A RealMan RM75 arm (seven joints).
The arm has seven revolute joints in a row. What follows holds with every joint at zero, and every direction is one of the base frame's.
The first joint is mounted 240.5 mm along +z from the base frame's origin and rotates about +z.
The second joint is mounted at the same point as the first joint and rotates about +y.
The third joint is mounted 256 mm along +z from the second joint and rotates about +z.
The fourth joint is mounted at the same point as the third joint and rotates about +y.
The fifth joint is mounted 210 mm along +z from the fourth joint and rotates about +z.
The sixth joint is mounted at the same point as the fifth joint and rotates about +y.
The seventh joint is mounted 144 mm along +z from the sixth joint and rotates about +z.
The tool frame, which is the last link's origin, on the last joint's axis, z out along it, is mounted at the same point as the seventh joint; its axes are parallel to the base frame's.
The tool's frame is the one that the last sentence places.
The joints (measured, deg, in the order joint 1, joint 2, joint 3, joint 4, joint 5, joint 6, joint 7), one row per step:
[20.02 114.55 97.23 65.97 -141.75 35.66 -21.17]
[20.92 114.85 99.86 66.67 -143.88 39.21 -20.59]
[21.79 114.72 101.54 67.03 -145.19 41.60 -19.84]
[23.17 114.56 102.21 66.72 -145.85 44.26 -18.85]
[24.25 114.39 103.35 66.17 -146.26 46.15 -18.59]
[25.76 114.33 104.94 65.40 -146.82 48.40 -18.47]
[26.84 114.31 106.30 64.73 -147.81 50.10 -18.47]
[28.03 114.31 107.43 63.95 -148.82 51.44 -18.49]
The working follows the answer.
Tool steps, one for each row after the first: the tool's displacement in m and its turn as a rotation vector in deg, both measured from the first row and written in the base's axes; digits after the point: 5 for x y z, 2 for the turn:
[-0.00034 0.00155 0.00640 -0.69 -0.39 -1.41]
[-0.00098 0.00373 0.01238 -1.00 -0.58 -2.46]
[-0.00445 0.00595 0.01175 -2.55 -0.31 -3.48]
[-0.00491 0.00793 0.01361 -3.37 -0.16 -4.43]
[-0.00666 0.01097 0.01542 -4.35 0.09 -5.42]
[-0.00618 0.01268 0.01741 -5.07 -0.21 -6.36]
[-0.00675 0.01509 0.01856 -5.73 -0.61 -7.03]

Tool pose at each row, in the base's axes (x y z in m, rotation vector in deg; rounded; the steps above come from the unrounded poses):
[0.28272 0.39697 0.03801 -108.81 61.80 7.21]
[0.28238 0.39852 0.04441 -108.58 63.04 5.67]
[0.28174 0.40070 0.05039 -108.23 63.96 4.73]
[0.27827 0.40292 0.04976 -109.03 65.48 3.59]
[0.27781 0.40489 0.05162 -109.22 66.67 2.76]
[0.27607 0.40794 0.05343 -109.52 68.01 1.90]
[0.27654 0.40965 0.05542 -109.53 68.86 0.67]
[0.27597 0.41206 0.05657 -109.65 69.37 -0.46]

